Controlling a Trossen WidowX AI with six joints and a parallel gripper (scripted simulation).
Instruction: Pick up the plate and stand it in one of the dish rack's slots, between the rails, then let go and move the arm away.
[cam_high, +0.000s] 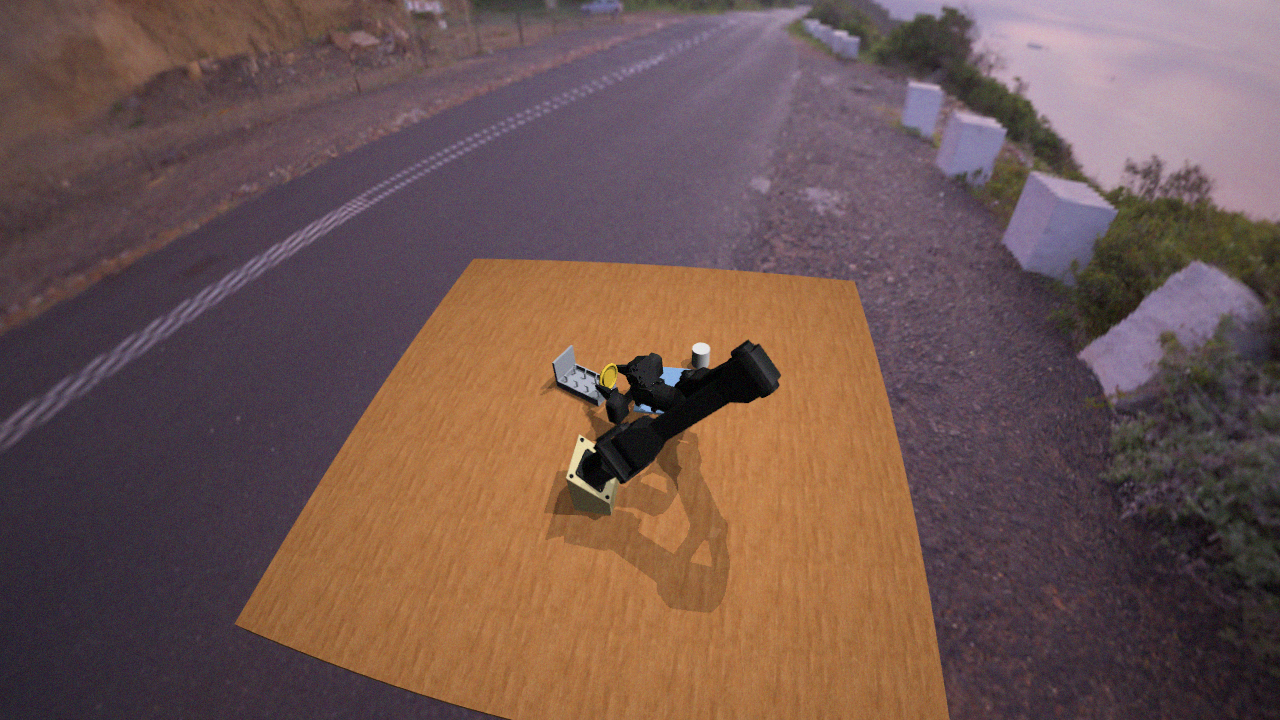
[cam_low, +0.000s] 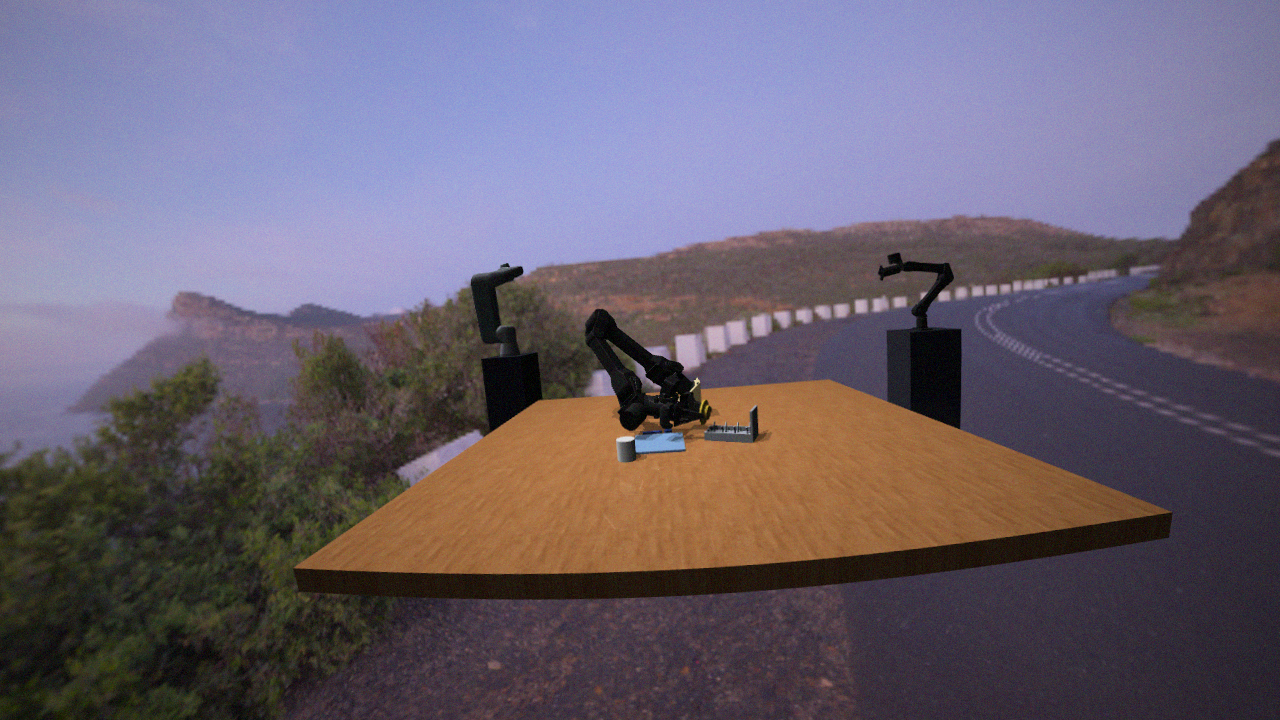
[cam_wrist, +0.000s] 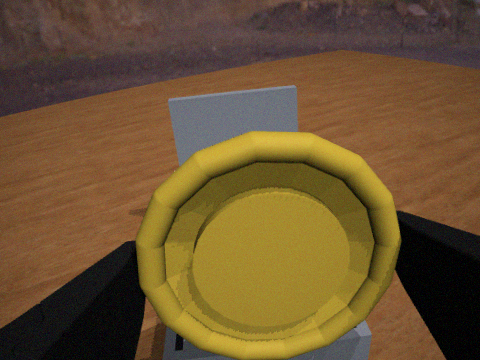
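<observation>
The dish rack lies 20 mm ahead of my gripper tip, 60 mm to the left of it and 40 mm below it. From my gripper tip the other things lie so: yellow plate 10 mm to the right; then white cup 160 mm ahead, 200 mm to the right, 40 mm below; then blue mat 40 mm ahead, 130 mm to the right, 60 mm below.
</observation>
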